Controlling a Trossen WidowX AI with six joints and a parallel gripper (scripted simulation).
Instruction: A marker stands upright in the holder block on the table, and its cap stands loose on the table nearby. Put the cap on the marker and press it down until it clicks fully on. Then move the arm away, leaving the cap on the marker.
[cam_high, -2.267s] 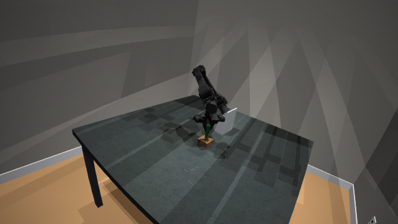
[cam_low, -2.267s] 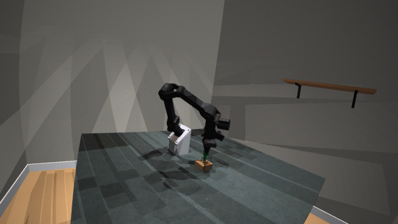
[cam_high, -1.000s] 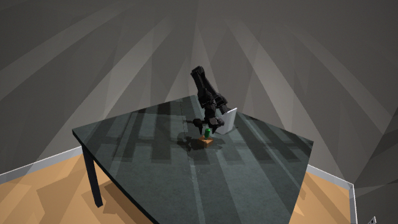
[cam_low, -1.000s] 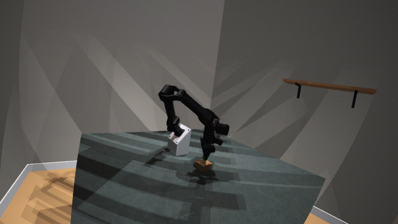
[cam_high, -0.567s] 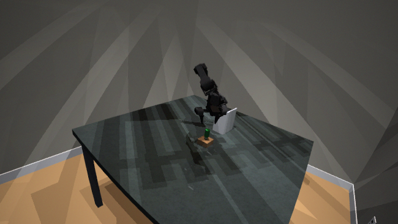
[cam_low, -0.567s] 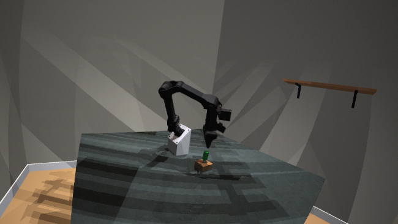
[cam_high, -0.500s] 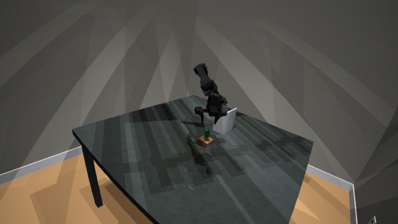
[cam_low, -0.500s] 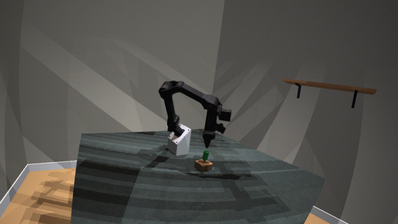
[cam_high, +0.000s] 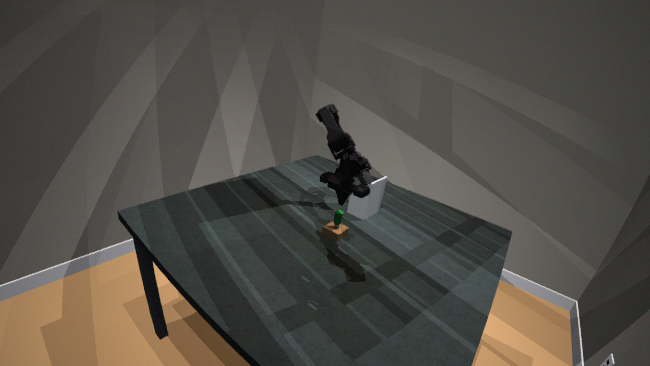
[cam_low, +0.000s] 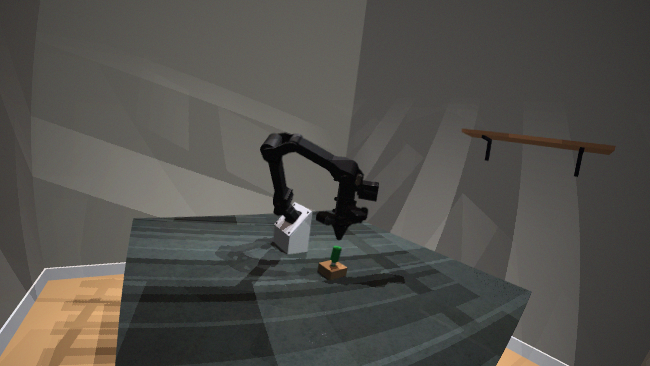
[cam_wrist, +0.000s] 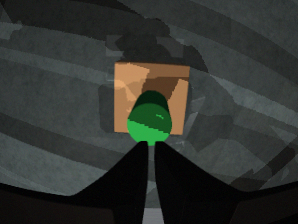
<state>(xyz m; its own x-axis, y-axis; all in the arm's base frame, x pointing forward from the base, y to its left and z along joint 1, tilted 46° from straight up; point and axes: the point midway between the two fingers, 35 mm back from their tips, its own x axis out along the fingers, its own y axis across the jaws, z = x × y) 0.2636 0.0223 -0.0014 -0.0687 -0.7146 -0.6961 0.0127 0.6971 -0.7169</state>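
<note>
My gripper tip is 5 cm above the green cap.
</note>
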